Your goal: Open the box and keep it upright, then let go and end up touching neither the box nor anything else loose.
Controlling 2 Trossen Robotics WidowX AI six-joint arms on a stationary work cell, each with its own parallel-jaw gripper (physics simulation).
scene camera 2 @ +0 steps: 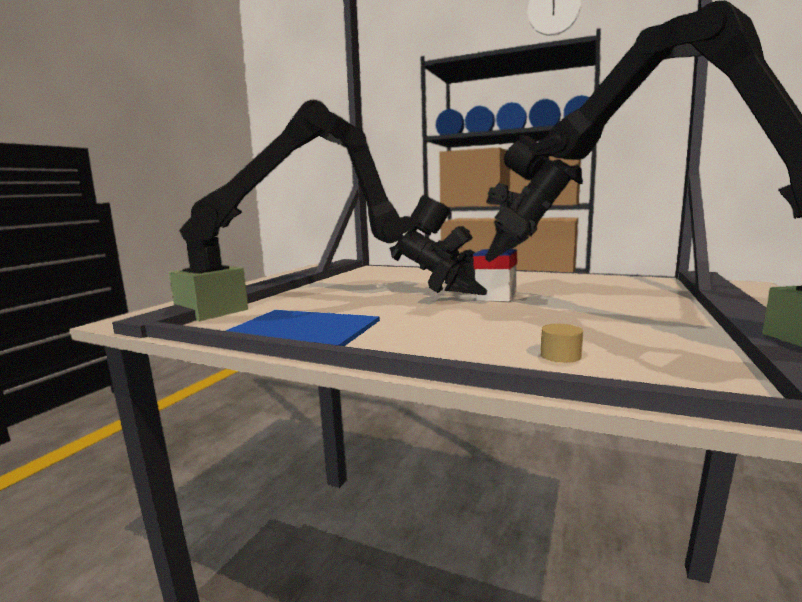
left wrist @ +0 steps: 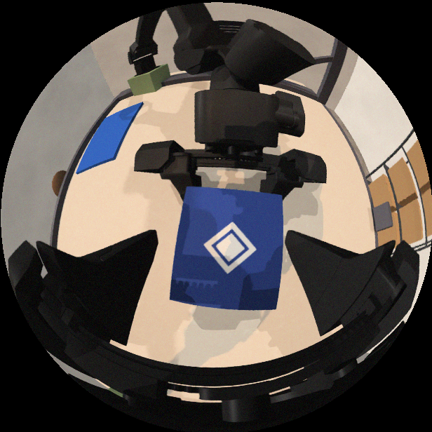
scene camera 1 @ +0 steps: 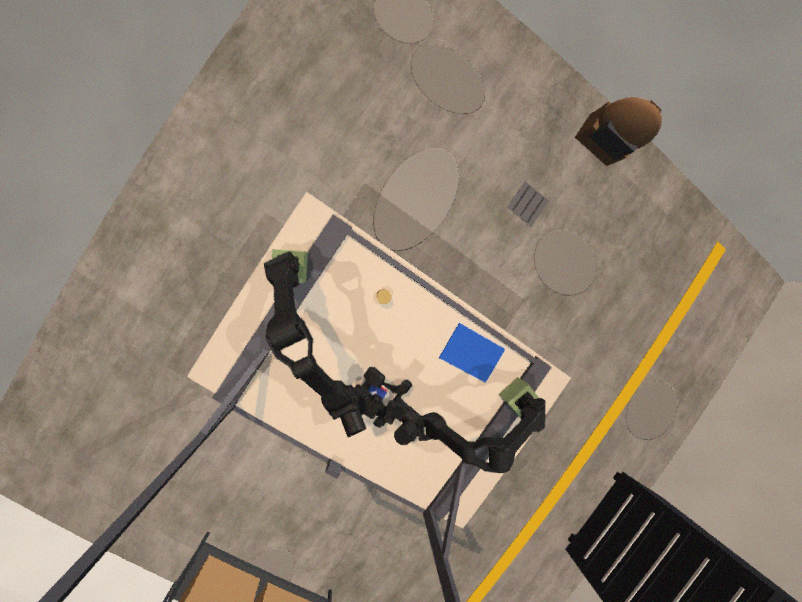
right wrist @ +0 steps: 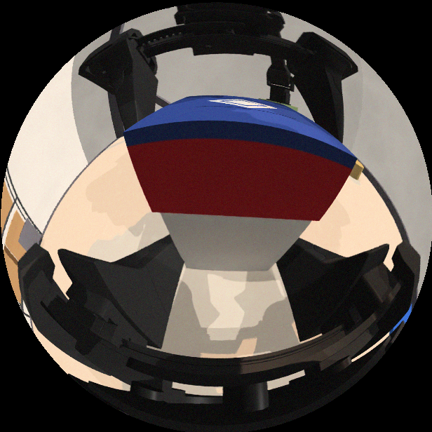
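The box stands upright on the table, with a white lower body, a red band and a flat blue top bearing a white diamond. The top lies level on the red part, with no gap visible. My right gripper is shut on the box's white lower body, low near the table. My left gripper is open above the box, pointing down, its fingers apart on either side of the blue top. Whether its tips touch the box is hard to tell.
A flat blue mat lies near the table's edge. A short yellow-brown cylinder stands apart from the box. Dark frame rails border the table. Both arms reach in close together at the box.
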